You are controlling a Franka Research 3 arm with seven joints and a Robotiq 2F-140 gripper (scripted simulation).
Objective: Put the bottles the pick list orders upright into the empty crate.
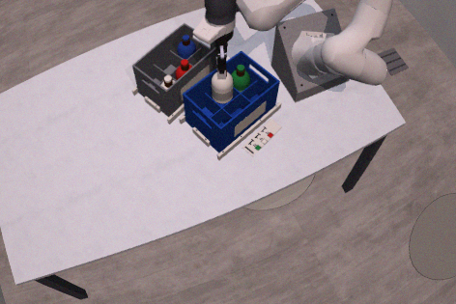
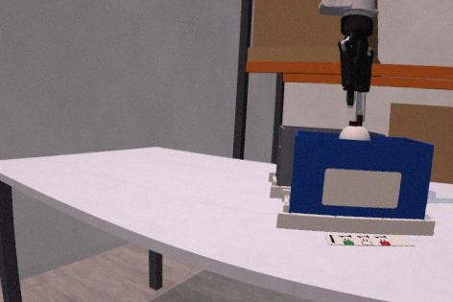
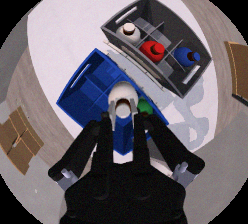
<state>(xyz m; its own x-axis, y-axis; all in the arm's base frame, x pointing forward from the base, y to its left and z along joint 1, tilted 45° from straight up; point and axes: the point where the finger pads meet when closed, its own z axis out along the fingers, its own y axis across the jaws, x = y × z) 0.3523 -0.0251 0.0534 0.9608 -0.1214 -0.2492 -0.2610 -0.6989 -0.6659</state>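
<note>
Right now my hand is 2 cm past the blue crate, 4 cm to the right of it and 16 cm above it. The rest, counted from my hand: green bottle (8 cm behind, 4 cm to the right, 15 cm below); then grey crate (11 cm ahead, 16 cm to the right, 16 cm below); then red bottle (9 cm ahead, 13 cm to the right, 15 cm below).
</note>
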